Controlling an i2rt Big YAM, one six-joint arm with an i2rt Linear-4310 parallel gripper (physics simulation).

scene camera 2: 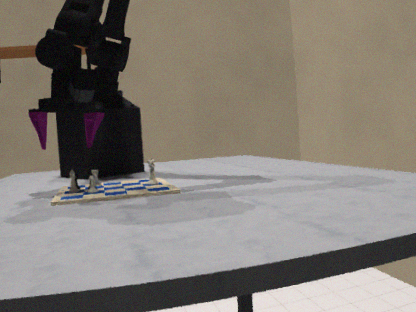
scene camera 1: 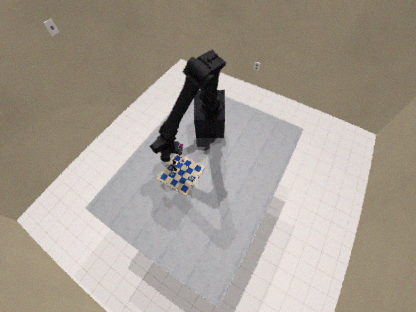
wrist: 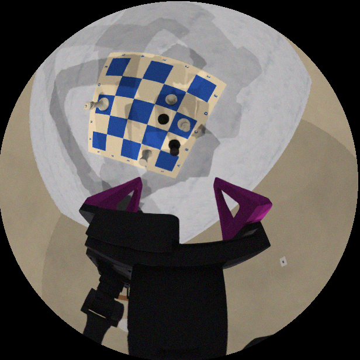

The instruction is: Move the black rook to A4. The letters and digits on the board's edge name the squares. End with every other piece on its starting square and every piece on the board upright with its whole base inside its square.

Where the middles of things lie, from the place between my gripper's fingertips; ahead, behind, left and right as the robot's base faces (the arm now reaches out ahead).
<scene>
I see the chessboard point(scene camera 1: 180, 181) 9 cm to the left of my hand, 9 cm below it and 4 cm ahead of it.
</scene>
